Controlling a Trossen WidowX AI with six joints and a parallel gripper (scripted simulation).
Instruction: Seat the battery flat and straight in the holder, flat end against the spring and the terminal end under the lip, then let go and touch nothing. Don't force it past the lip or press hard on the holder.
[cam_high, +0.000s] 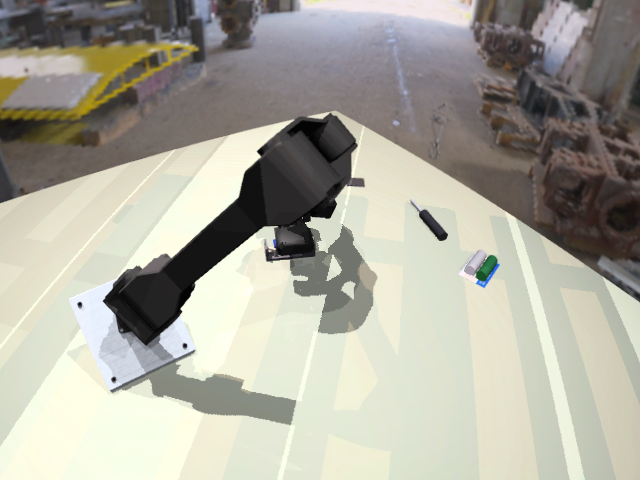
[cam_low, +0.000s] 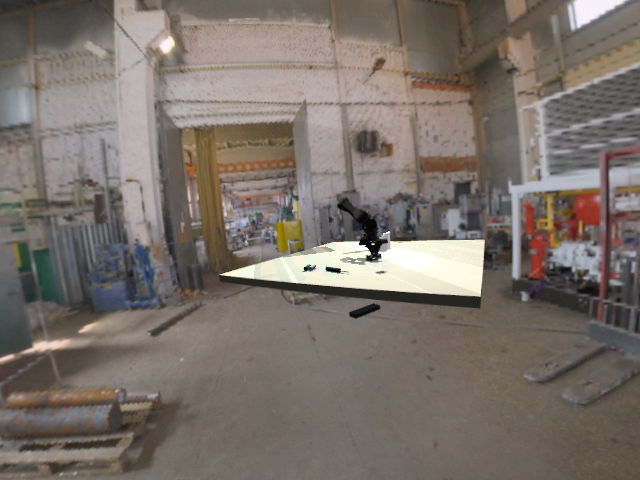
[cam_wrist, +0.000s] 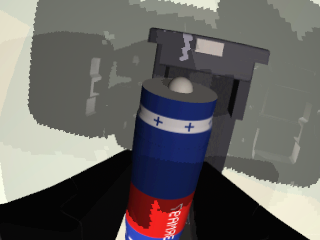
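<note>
Right now the battery is 1 cm above my gripper tip. Also, from my gripper tip: black remote (29 cm ahead, 9 cm to the left, 20 cm below); dark square (26 cm ahead, 17 cm to the left, 1 cm below); black screwdriver (32 cm ahead, 3 cm to the right).
</note>
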